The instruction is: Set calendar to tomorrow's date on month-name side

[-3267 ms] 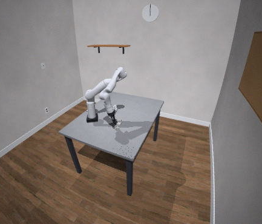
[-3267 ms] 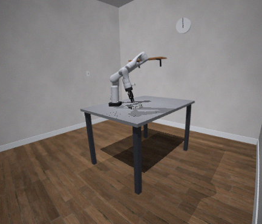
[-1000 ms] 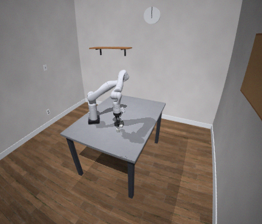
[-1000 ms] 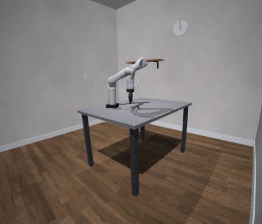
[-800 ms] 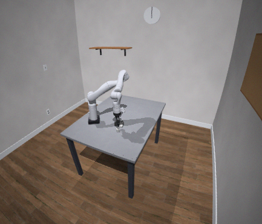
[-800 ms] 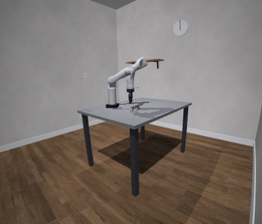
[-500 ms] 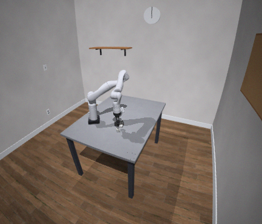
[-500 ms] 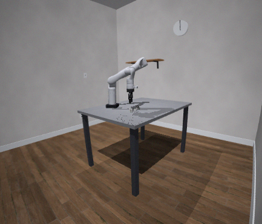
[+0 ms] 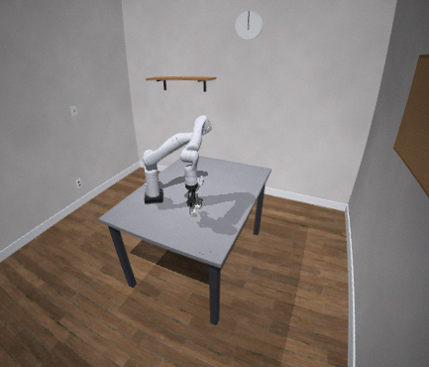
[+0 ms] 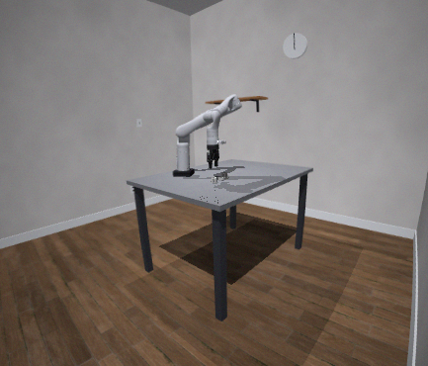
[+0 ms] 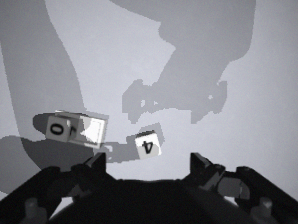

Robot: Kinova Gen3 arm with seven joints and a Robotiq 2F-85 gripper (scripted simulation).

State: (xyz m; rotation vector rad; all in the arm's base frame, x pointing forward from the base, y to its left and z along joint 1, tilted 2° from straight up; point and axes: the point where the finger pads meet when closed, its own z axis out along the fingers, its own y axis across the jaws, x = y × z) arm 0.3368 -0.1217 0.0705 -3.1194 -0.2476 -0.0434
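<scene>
My hand is 80 mm above the white digit cube. Round my hand: calendar tray (110 mm to the left, 90 mm below).
</scene>
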